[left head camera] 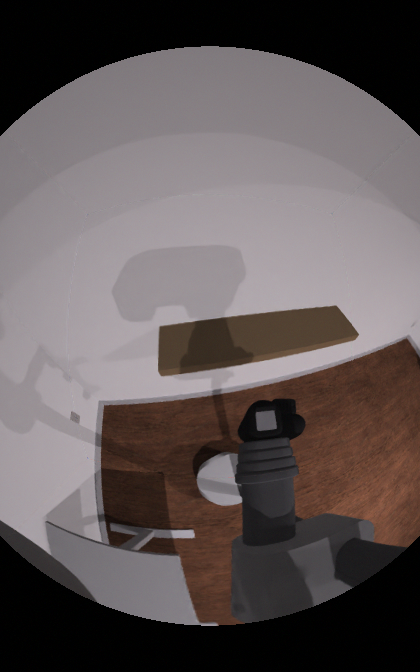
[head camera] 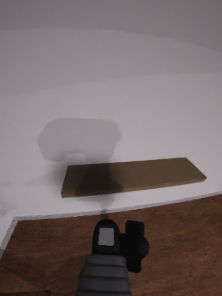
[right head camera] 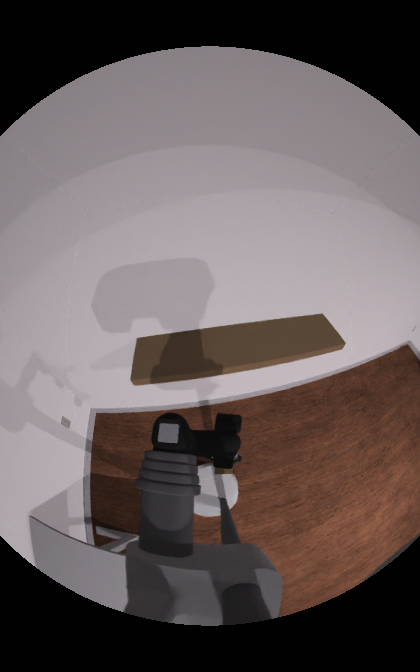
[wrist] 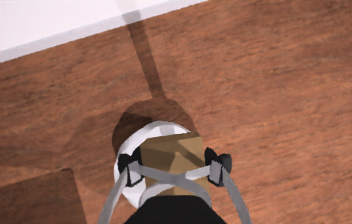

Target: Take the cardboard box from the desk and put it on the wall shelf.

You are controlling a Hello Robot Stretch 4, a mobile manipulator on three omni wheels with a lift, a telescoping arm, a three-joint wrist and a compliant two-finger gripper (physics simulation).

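The cardboard box (wrist: 172,155) is between the fingertips of my gripper (wrist: 174,159) in the wrist view, held above the robot's white round base. In the right head view a small brown part of the box (right head camera: 223,470) shows below the wrist. The gripper is shut on it; its fingers are mostly hidden by the wrist in the head views. The wall shelf (head camera: 150,175) (left head camera: 285,332) (right head camera: 270,345) is a brown board on the white wall, beyond the wrist, with the robot's shadow across its left part. The desk (left head camera: 120,575) (right head camera: 75,555) is grey, at the lower left.
The robot's white base (left head camera: 218,479) (right head camera: 215,495) (wrist: 127,187) stands on the brown wooden floor (head camera: 185,245) (left head camera: 350,425) (wrist: 280,100). A light baseboard runs along the wall below the shelf. White desk leg bars (left head camera: 170,533) show near the left wall.
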